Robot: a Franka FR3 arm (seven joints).
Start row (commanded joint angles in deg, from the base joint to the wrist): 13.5, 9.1, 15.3, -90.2, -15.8, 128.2, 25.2
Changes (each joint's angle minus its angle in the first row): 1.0, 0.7, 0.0, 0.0, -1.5, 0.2, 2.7; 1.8, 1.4, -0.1, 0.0, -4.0, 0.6, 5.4; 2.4, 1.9, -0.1, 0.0, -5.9, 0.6, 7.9; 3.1, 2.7, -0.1, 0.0, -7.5, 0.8, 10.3; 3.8, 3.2, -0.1, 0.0, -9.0, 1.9, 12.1; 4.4, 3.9, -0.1, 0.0, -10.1, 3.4, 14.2; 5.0, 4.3, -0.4, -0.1, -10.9, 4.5, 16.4; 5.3, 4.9, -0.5, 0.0, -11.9, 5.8, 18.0; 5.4, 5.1, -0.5, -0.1, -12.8, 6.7, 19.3; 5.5, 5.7, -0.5, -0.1, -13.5, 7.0, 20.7
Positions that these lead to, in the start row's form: 14.5, 9.8, 15.3, -90.2, -17.3, 128.4, 27.9; 15.3, 10.5, 15.2, -90.2, -19.8, 128.8, 30.6; 15.9, 11.0, 15.2, -90.2, -21.7, 128.8, 33.1; 16.6, 11.8, 15.2, -90.2, -23.3, 129.0, 35.5; 17.3, 12.3, 15.2, -90.2, -24.8, 130.1, 37.3; 17.9, 13.0, 15.2, -90.2, -25.9, 131.6, 39.4; 18.5, 13.4, 14.9, -90.3, -26.7, 132.7, 41.6; 18.8, 14.0, 14.8, -90.2, -27.7, 134.0, 43.2; 18.9, 14.2, 14.8, -90.3, -28.6, 134.9, 44.5; 19.0, 14.8, 14.8, -90.3, -29.3, 135.2, 45.9
